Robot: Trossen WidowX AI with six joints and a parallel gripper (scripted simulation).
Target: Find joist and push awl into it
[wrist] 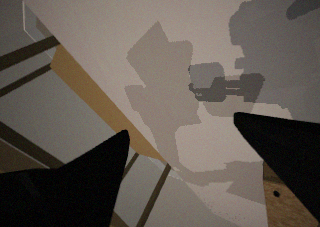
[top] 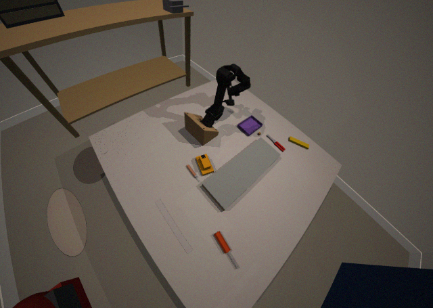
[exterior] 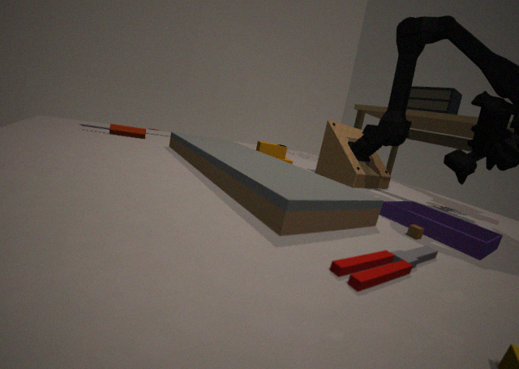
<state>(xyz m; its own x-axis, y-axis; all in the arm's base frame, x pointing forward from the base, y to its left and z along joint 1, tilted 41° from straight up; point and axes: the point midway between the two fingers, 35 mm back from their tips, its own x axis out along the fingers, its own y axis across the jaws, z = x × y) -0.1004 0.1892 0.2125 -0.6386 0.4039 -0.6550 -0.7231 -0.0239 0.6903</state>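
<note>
Now: the cube 390 mm ahead of my gripper tip, 100 mm below it and 10 mm to the left of it. Also, from my gripper tip: awl: 540 mm to the right, 310 mm ahead, 100 mm below; then stud finder: 450 mm to the right, 280 mm ahead, 60 mm below; then purple tray: 300 mm ahead, 90 mm below, 20 mm to the left.
</note>
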